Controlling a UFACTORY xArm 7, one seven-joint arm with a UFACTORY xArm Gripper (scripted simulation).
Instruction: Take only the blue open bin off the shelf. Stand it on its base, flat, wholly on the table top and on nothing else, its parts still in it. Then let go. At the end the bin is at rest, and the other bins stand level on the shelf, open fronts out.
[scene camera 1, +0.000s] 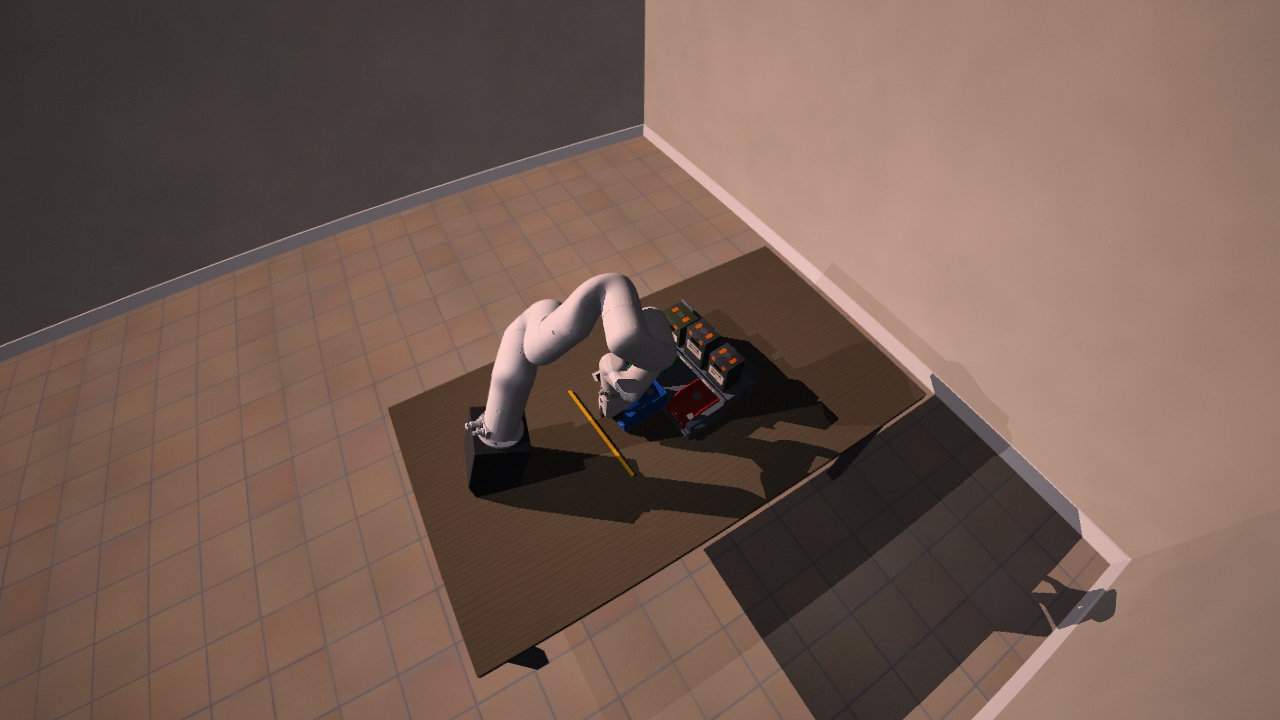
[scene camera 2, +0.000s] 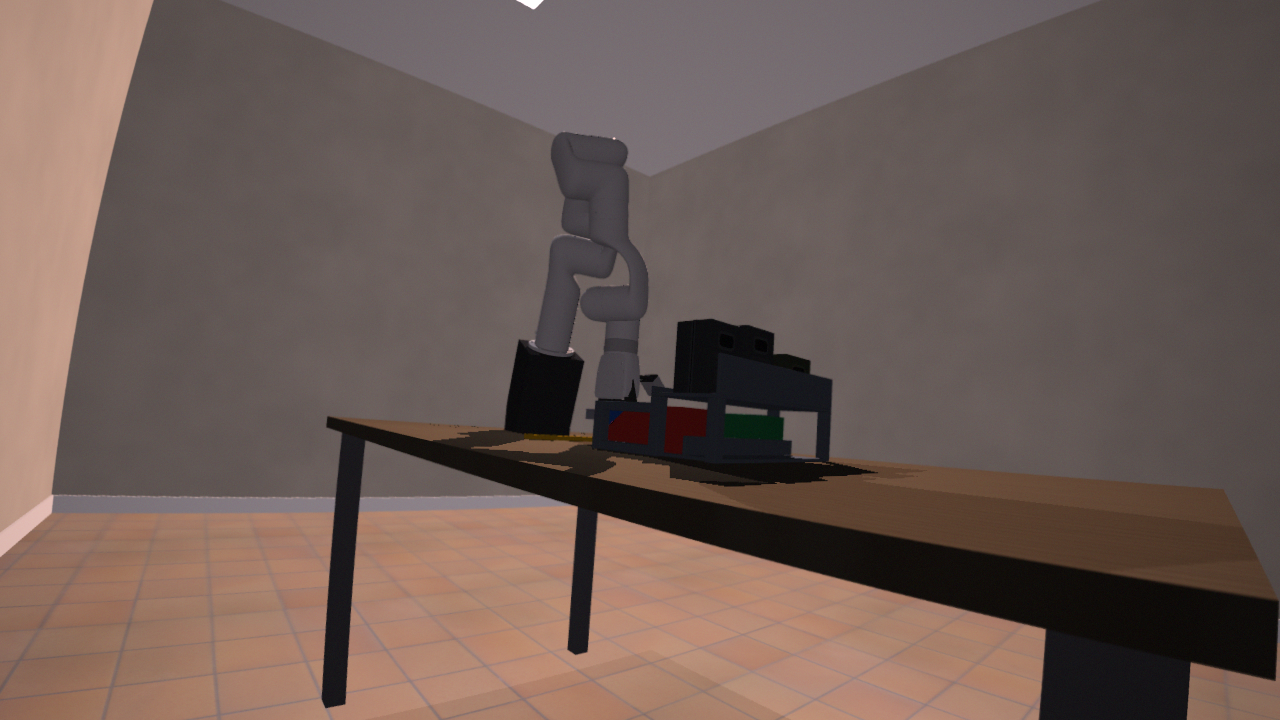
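Green bin (scene camera 2: 736, 425), 1100 mm from the lens. Red bin (scene camera 2: 680, 421), 890 mm from the lens. Marked spots on green bin and red bin, 230 mm apart. Red bin nearer to the lens than green bin.
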